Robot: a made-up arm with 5 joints. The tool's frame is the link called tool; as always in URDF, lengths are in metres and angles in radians. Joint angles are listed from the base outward. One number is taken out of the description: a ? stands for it. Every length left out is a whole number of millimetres.
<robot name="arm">
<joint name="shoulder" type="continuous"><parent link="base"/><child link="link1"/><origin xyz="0.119 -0.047 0.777" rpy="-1.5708 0.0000 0.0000"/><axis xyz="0 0 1"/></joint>
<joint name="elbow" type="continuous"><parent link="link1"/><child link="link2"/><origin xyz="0.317 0.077 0.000" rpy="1.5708 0.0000 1.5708"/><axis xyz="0 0 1"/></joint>
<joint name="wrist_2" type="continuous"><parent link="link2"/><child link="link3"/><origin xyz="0.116 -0.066 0.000" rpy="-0.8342 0.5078 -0.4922"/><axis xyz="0 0 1"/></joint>
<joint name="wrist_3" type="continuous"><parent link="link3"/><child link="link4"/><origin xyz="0.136 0.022 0.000" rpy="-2.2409 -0.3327 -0.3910"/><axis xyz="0 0 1"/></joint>
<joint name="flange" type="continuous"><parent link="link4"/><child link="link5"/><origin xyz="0.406 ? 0.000" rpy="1.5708 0.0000 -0.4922"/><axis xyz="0 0 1"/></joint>
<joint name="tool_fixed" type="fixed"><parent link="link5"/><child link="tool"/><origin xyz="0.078 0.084 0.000" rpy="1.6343 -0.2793 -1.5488"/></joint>
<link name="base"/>
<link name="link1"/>
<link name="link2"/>
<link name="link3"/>
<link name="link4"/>
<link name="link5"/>
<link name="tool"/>
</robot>
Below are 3 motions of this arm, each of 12 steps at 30 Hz.
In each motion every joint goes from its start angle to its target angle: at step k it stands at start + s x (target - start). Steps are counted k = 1, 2, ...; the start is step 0. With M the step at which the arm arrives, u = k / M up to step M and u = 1 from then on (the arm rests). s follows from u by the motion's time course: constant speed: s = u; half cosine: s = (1 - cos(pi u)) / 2; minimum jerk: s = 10 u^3 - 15 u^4 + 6 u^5.
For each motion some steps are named. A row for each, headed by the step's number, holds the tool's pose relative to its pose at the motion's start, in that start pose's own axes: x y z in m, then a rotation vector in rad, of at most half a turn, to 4 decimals.
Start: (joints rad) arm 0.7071 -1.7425 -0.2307 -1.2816 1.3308
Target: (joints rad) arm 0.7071 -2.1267 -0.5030 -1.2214 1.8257
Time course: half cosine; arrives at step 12
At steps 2, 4, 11, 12:
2: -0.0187 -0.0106 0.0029 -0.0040 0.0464 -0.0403
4: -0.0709 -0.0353 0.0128 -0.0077 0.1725 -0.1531
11: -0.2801 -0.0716 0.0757 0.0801 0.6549 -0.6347
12: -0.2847 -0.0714 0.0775 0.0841 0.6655 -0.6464

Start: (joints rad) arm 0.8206 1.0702 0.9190 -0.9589 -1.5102
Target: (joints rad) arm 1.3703 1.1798 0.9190 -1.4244 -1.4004
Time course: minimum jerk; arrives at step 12
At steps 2, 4, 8, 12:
2: 0.0059 0.0074 -0.0059 -0.0125 -0.0073 -0.0256
4: 0.0400 0.0414 -0.0370 -0.0697 -0.0480 -0.1520
8: 0.2159 0.1125 -0.1496 -0.2064 -0.2405 -0.5701
12: 0.3004 0.1174 -0.1844 -0.2344 -0.3317 -0.7166

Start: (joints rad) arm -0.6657 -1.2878 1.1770 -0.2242 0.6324
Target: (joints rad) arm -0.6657 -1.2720 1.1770 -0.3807 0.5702
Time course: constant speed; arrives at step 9
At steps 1, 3, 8, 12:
1: 0.0028 0.0078 -0.0022 0.0125 -0.0086 0.0118
3: 0.0081 0.0236 -0.0063 0.0379 -0.0259 0.0351
8: 0.0199 0.0642 -0.0143 0.1028 -0.0695 0.0911
12: 0.0220 0.0725 -0.0156 0.1160 -0.0783 0.1019

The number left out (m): -0.161
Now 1 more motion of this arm.
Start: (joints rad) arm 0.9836 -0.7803 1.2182 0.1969 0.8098
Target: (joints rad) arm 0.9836 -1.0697 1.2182 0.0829 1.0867
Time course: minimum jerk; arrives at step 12
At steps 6, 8, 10, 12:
6: 0.0163 -0.0215 0.0537 0.0316 0.0200 -0.0531
8: 0.0229 -0.0340 0.0865 0.0504 0.0303 -0.0806
10: 0.0257 -0.0414 0.1068 0.0617 0.0361 -0.0961
12: 0.0262 -0.0429 0.1109 0.0640 0.0372 -0.0991

